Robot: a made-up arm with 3 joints.
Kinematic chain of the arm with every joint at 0, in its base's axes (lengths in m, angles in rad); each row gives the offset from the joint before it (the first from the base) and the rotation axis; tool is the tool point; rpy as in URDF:
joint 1: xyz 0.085 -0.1 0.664 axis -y
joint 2: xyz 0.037 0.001 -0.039 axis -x
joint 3: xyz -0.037 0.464 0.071 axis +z
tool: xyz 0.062 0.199 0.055 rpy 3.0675 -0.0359 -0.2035
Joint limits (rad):
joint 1: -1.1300..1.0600
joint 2: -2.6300..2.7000
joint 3: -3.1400..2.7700
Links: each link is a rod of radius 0.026 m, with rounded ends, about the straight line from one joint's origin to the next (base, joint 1, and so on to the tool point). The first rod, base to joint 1, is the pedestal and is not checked.
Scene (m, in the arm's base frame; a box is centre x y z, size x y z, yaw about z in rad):
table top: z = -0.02
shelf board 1: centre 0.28 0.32 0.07 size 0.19 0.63 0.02 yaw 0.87
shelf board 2: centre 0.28 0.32 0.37 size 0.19 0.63 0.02 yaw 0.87
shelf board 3: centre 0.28 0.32 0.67 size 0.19 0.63 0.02 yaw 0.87
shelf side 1: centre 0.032 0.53 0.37 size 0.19 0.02 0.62 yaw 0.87
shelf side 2: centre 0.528 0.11 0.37 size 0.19 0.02 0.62 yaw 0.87
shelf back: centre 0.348 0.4 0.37 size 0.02 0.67 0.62 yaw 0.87
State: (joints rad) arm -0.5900 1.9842 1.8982
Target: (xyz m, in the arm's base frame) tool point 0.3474 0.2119 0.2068
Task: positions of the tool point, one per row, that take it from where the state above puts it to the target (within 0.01 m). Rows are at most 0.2 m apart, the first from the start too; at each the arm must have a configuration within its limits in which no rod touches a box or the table.
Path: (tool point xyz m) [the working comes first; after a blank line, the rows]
Joints at the target: 0.1381 1.1986 -0.9353
Straight joint move there: touches shelf board 1, the table top.

1: -0.4257 -0.1029 0.3424
2: -0.4644 -0.0197 0.3354
3: -0.4822 0.0779 0.3378
4: -0.4744 0.1826 0.3505
5: -0.4383 0.2853 0.3713
6: -0.3746 0.3757 0.3968
7: -0.2874 0.4445 0.4220
8: -0.2130 0.4037 0.2903
9: -0.0938 0.3580 0.1930
10: 0.0532 0.3096 0.1442
11: 0.2072 0.2602 0.1498
12: 0.3474 0.2119 0.2068

